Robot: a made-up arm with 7 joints.
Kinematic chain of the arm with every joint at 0, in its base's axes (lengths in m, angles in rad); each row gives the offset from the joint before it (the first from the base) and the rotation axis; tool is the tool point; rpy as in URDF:
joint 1: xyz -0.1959 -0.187 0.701 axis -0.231 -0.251 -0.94
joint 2: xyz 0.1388 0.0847 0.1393 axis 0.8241 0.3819 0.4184
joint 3: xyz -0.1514 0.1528 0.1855 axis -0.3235 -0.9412 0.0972
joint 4: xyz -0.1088 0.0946 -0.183 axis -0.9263 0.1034 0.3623
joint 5: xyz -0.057 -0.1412 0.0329 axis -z
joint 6: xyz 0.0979 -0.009 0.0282 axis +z
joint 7: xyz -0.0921 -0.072 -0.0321 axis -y
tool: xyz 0.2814 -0.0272 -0.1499 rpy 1.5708 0 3.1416
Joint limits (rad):
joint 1: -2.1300..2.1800
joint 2: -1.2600..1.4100
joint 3: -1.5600..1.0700
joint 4: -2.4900..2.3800
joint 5: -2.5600..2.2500
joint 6: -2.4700..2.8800
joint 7: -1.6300..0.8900
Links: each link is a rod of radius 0.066 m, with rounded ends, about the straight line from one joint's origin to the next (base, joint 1, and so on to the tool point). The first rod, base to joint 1, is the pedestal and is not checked.
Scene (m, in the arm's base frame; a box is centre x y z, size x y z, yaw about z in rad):
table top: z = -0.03
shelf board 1: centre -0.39 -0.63 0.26 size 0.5 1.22 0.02 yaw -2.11
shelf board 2: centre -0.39 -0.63 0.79 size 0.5 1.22 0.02 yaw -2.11
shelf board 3: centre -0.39 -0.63 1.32 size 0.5 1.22 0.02 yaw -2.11
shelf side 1: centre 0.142 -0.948 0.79 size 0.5 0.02 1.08 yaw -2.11
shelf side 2: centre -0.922 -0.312 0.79 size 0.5 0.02 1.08 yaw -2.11
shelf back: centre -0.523 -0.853 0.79 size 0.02 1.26 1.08 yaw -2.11
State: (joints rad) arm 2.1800 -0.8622 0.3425 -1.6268 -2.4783 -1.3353 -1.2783
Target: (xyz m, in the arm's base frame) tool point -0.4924 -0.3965 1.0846
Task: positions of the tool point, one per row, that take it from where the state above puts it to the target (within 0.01 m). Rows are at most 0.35 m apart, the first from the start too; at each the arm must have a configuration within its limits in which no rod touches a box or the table.
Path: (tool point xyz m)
1: 0.0957 -0.6083 0.4771
2: 0.2514 -0.3556 0.4239
3: 0.2554 -0.0504 0.4185
4: 0.1071 0.2131 0.4776
5: -0.1411 0.3507 0.5994
6: -0.4008 0.3196 0.7606
7: -0.5787 0.1348 0.9222
8: -0.6121 -0.1356 1.0411
9: -0.4924 -0.3965 1.0846

